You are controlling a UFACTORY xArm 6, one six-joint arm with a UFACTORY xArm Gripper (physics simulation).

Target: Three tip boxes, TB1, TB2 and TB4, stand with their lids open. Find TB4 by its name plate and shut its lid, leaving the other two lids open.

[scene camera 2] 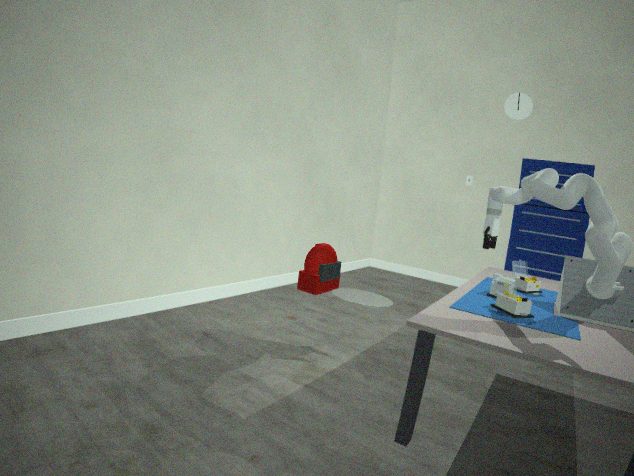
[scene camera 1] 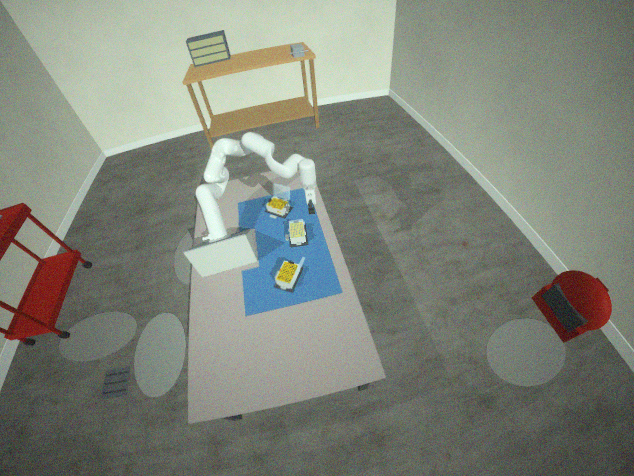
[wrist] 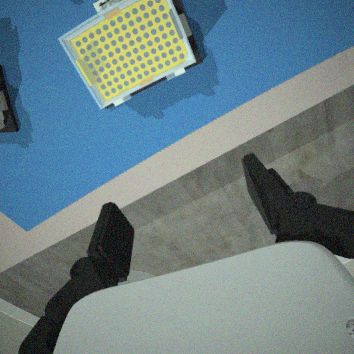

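Pixels of known places: gripper, fingertip midpoint: [scene camera 2: 488, 248] [scene camera 1: 311, 207] [wrist: 181, 195]; arm's base, link origin: [scene camera 2: 599, 287] [scene camera 1: 220, 239].
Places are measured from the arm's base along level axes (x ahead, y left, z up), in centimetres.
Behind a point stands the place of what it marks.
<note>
The middle tip box [scene camera 1: 297, 233] @(z -5.5, x 41.9, y -9.7 cm) [wrist: 132, 50] @(z -5.5, x 43.4, y -4.9 cm) stands on the blue mat with its clear lid lying over the yellow rack; whether it is latched I cannot tell. The upper box [scene camera 1: 278, 205] [scene camera 2: 512, 303] @(z -8.6, x 38.7, y 26.8 cm) has a clear lid [scene camera 1: 281, 191] @(z -3.3, x 43.0, y 26.4 cm) standing open. The lower box [scene camera 1: 288, 274] [scene camera 2: 528, 283] @(z -8.2, x 29.3, y -24.1 cm) also has its lid [scene camera 1: 302, 264] @(z 0.9, x 37.2, y -34.8 cm) [scene camera 2: 519, 267] @(z -2.3, x 34.7, y -35.7 cm) up. A white plate with dark marks [wrist: 105, 5] is cut off at the wrist view's top; I cannot read any name. My gripper [scene camera 1: 311, 207] @(z 7.9, x 52.7, y -7.1 cm) [scene camera 2: 489, 244] @(z 7.9, x 52.7, y -7.1 cm) [wrist: 181, 195] @(z 7.9, x 52.7, y -7.1 cm) is open and empty, raised well above the table's edge beside the middle box.
The blue mat [scene camera 1: 312, 297] @(z -13.2, x 36.7, y -46.3 cm) [scene camera 2: 568, 328] @(z -13.2, x 15.9, y 29.6 cm) lies on the pale table [scene camera 1: 286, 358] @(z -13.5, x 15.3, y -70.5 cm) [scene camera 2: 430, 317] @(z -13.5, x 66.8, y 52.8 cm). A pale panel [scene camera 1: 222, 256] @(z -0.7, x -0.5, y -12.1 cm) [scene camera 2: 573, 297] @(z -5.6, x 11.6, y 5.4 cm) stands by the arm's base. Part of another box [wrist: 7, 110] @(z -12.4, x 35.3, y -25.9 cm) shows at the wrist view's left edge.
</note>
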